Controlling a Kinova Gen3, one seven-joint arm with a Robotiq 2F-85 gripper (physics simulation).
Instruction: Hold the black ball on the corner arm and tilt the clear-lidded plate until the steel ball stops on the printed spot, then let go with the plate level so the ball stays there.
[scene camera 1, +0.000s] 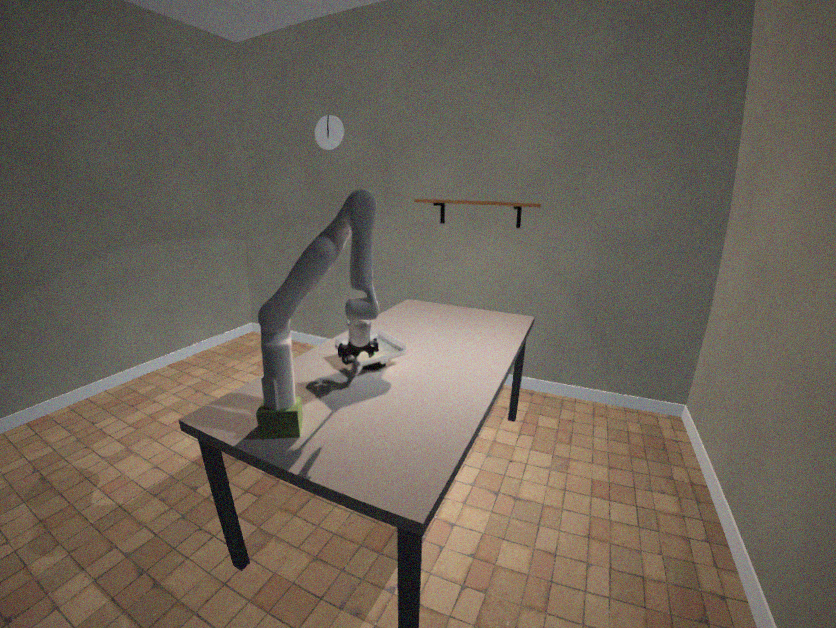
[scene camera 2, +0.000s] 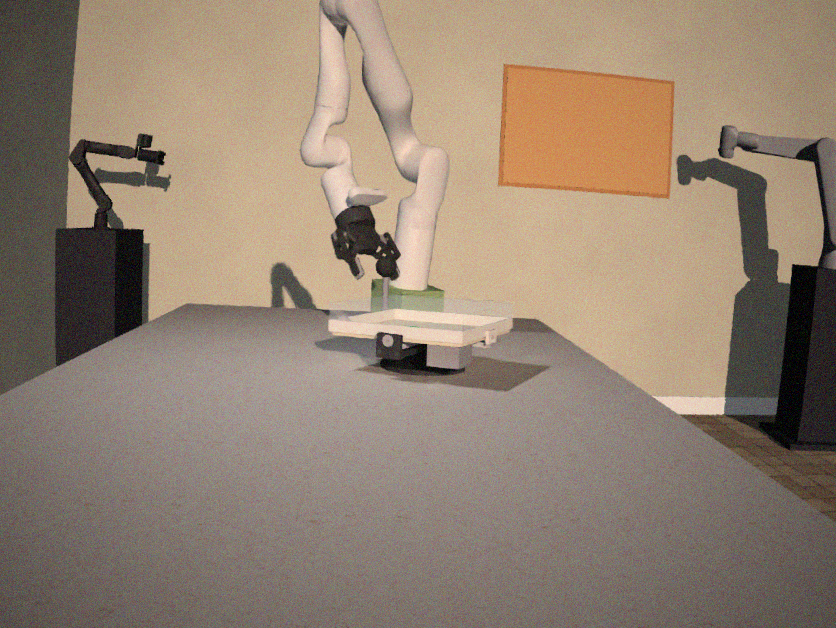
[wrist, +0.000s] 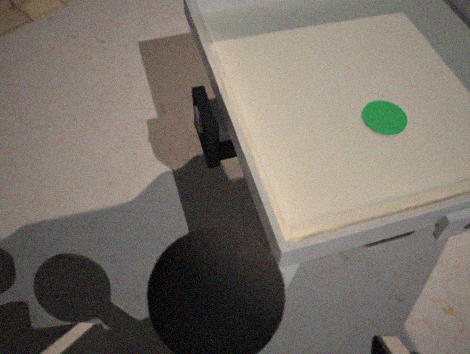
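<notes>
The black ball (scene camera 2: 385, 265) (wrist: 216, 295) tops the grey corner arm (scene camera 2: 385, 294). My gripper (scene camera 1: 358, 352) (scene camera 2: 375, 275) (wrist: 232, 342) is open and low at the ball. In the wrist view the ball lies between the open fingertips; in scene camera 2 it overlaps the right-hand finger, and contact cannot be told. The clear-lidded plate (scene camera 2: 398, 329) (wrist: 252, 165) looks about level on its pivot. The printed green spot (wrist: 384, 117) is uncovered. The steel ball does not show; part of the plate is outside the wrist view. In scene camera 1 my gripper hides the black ball.
The plate's black side bracket (scene camera 2: 388, 345) (wrist: 206, 127) and grey block (scene camera 2: 448, 356) sit under its rim. The table (scene camera 1: 432, 405) (scene camera 2: 405, 486) carries my green base block (scene camera 1: 280, 419) (scene camera 2: 432, 297). Two other arms stand on black pedestals (scene camera 2: 97, 290) (scene camera 2: 804, 351) beyond the table.
</notes>
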